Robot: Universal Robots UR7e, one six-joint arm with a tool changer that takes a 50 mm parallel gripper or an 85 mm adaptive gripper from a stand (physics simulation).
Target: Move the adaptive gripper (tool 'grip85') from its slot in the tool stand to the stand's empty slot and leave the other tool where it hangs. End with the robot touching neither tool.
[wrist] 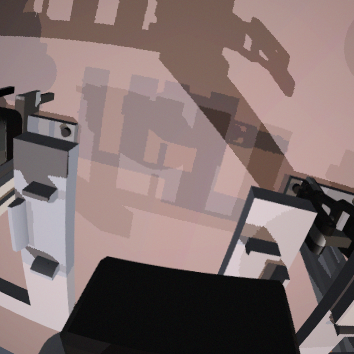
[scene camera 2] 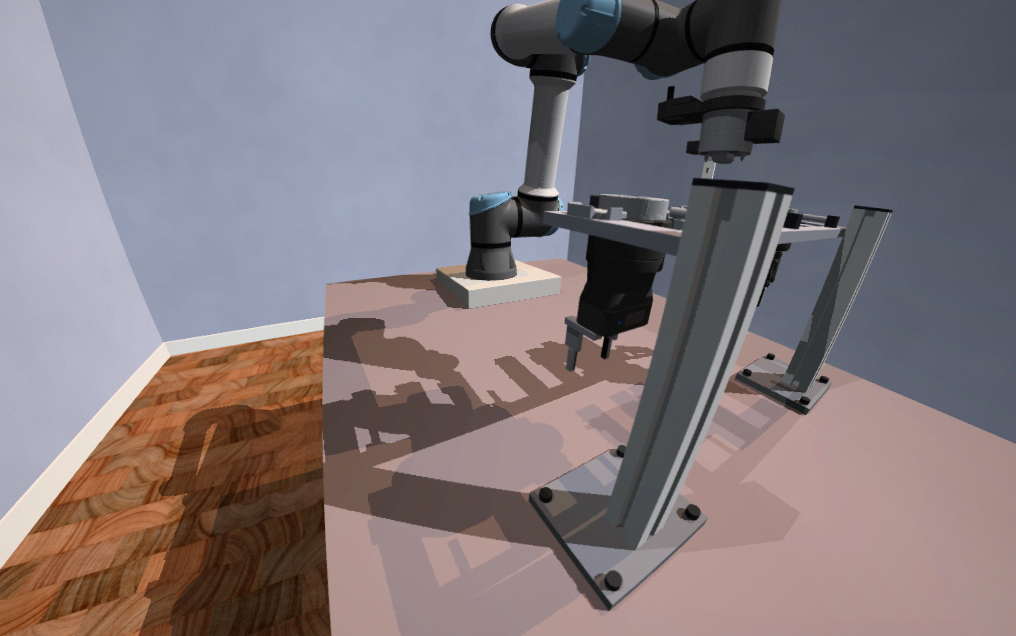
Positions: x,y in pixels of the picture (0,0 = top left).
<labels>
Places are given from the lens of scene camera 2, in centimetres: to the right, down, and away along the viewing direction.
parallel gripper (scene camera 2: 617,297): 10, -2, 29
tool stand (scene camera 2: 619,517): 10, 19, 27
The marked spots on the tool stand and the parallel gripper are 21 cm apart.
</labels>
